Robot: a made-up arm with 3 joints.
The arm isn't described. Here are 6 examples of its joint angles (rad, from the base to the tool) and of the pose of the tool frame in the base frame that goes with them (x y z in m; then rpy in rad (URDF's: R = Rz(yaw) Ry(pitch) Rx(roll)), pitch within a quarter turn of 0, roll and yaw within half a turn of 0).
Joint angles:
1: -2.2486 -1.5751 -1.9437
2: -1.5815 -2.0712 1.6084
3: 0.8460 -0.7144 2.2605
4: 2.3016 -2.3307 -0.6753
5: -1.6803 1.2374 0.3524
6: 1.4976 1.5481 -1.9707
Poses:
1: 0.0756 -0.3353 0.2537 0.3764 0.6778 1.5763
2: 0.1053 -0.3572 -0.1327 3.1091 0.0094 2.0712
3: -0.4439 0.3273 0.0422 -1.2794 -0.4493 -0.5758
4: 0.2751 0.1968 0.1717 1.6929 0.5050 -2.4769
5: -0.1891 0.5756 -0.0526 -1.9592 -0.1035 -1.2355
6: -0.2678 -0.5789 0.1349 -2.7434 0.0732 1.5480
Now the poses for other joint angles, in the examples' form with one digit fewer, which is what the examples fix.
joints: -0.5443 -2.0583 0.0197
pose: 0.103 -0.185 -0.261 -2.249 -0.857 2.368
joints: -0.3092 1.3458 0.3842
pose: -0.134 0.214 0.595 -1.345 1.191 -0.926
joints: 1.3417 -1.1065 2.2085
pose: -0.292 0.391 0.173 -0.742 -0.204 -1.096
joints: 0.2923 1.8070 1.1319
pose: 0.097 -0.038 0.613 1.100 1.197 2.267
